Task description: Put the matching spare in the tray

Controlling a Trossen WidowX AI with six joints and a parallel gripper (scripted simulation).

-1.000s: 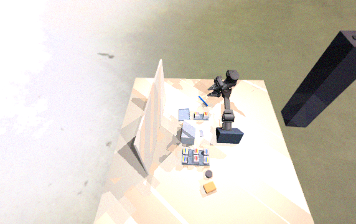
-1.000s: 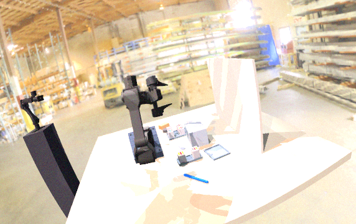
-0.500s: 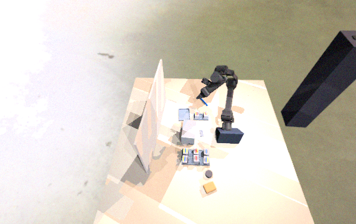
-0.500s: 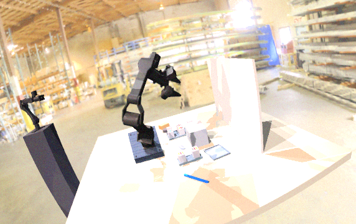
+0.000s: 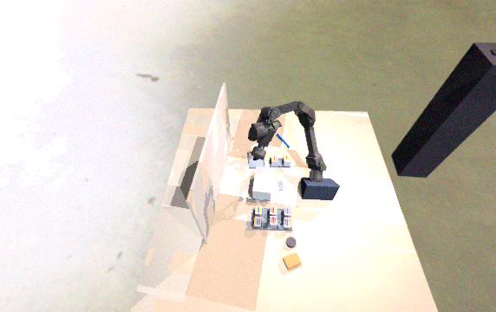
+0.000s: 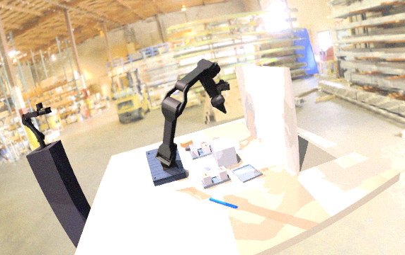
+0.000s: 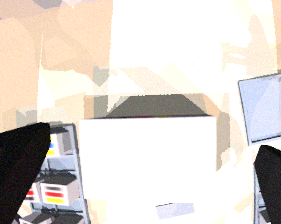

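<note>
My gripper tip is now 230 mm above the grey spare block, 190 mm to the right of it and 110 mm past it. Also, from my gripper tip: mounted unit: 220 mm below, 40 mm to the left, 40 mm behind; tall pale panel: 210 mm ahead, 50 mm below, 20 mm to the left; flat grey-blue tray: 270 mm below, 170 mm to the right, 10 mm ahead.
</note>
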